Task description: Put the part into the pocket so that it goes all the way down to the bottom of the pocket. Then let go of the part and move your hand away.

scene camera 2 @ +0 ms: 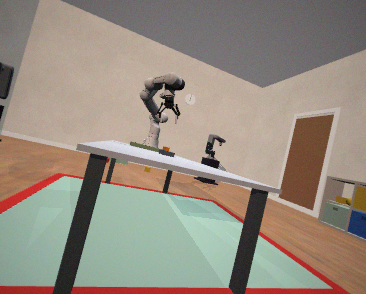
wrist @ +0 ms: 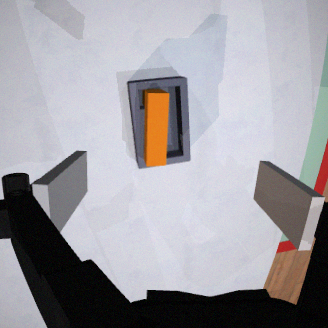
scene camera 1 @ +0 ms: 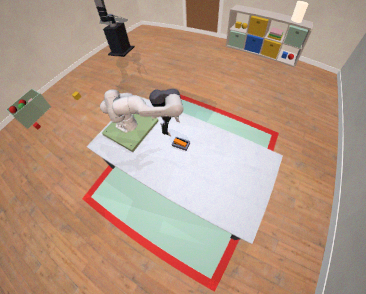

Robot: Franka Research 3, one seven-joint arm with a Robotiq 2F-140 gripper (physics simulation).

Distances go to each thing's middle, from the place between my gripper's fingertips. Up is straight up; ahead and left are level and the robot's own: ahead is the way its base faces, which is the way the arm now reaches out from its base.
Labels:
I see my gripper 3 cm short of the orange part (wrist: 155, 100), 2 cm to the right of it and 23 cm above it. From my hand the other things lie so: dark grey pocket block (wrist: 177, 145) (3 cm ahead, 4 cm to the left, 25 cm below).

